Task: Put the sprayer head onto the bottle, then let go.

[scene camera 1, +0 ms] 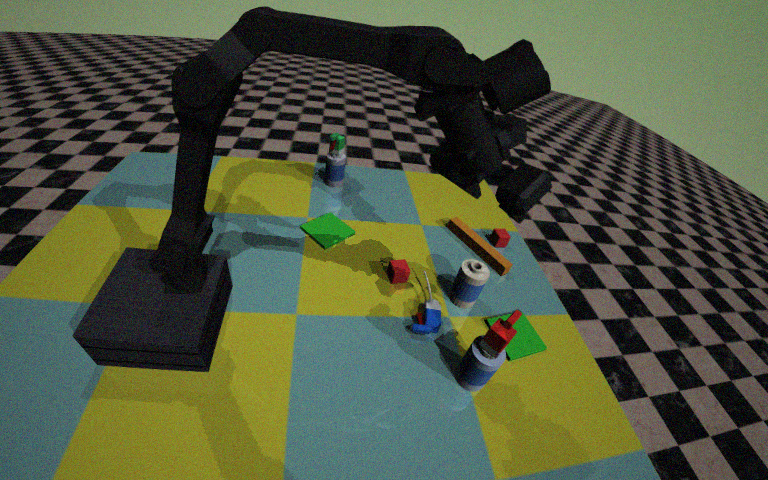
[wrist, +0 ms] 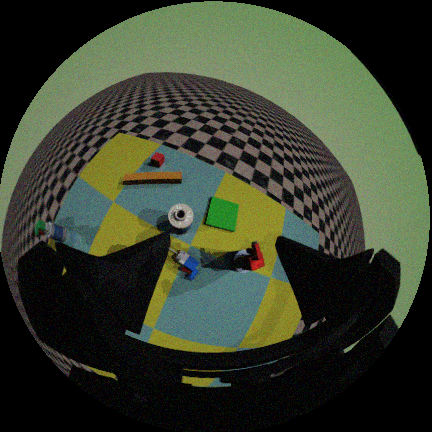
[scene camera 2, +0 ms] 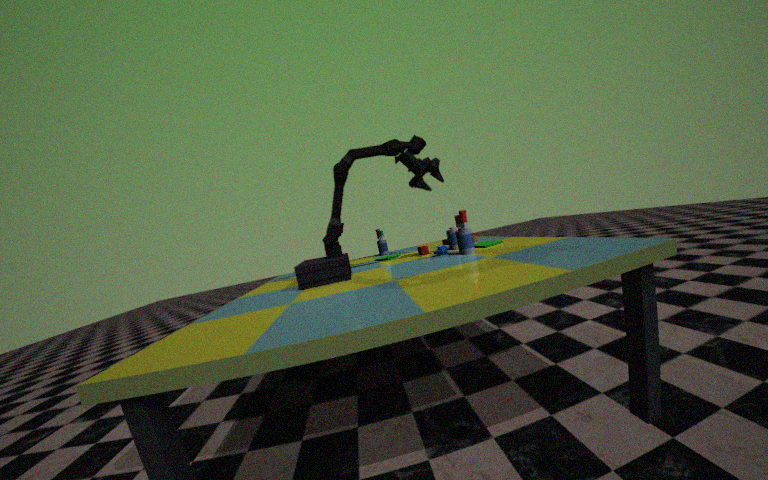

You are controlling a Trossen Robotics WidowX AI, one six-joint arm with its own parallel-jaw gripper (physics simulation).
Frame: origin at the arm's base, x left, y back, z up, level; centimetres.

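Seen in the pictures: gripper, between the fingertips: (scene camera 1: 498, 208) (wrist: 225, 240) (scene camera 2: 437, 186); arm's base, origin of its link: (scene camera 1: 185, 279) (scene camera 2: 333, 256).
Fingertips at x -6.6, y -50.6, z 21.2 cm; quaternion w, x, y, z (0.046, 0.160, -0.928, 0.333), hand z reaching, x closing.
Offsets run from my fingertips to a thing's middle. "spot": to the spot under its first point.
The open bottle @(dx +6.7, dy -6.8, dz -24.9 cm) (scene camera 1: 468, 284) (scene camera 2: 451, 238) (wrist: 180, 216) stands upright, white on top with a blue band and a hole in its top. The blue sprayer head @(spot: dx -0.7, dy +4.7, dz -26.7 cm) (scene camera 1: 429, 318) (scene camera 2: 440, 250) (wrist: 186, 264) lies on its side on the table beside it, with a grey collar, a red trigger and a thin tube. The tube points towards the small red cube in scene camera 1. My gripper (scene camera 1: 498, 202) (scene camera 2: 432, 184) (wrist: 225, 240) is open and empty, high above the table. In the wrist view the blue head shows near the left fingertip.
A bottle with a red sprayer @(dx -12.4, dy -1.7, dz -21.6 cm) (scene camera 1: 479, 365) (scene camera 2: 465, 238) (wrist: 256, 260) stands near the loose head. A green-topped bottle @(dx +55.8, dy +19.4, dz -21.6 cm) (scene camera 1: 335, 168) (wrist: 56, 231) stands farther back. Red cubes @(dx +14.0, dy +7.5, dz -28.2 cm) (scene camera 1: 398, 271) @(dx +25.8, dy -26.3, dz -28.2 cm) (scene camera 1: 500, 237), an orange bar @(dx +23.4, dy -18.0, dz -28.6 cm) (scene camera 1: 479, 245) (wrist: 152, 178) and green tiles @(dx +31.2, dy +22.5, dz -29.7 cm) (scene camera 1: 327, 230) @(dx -5.1, dy -15.5, dz -29.7 cm) (scene camera 1: 526, 337) lie around.
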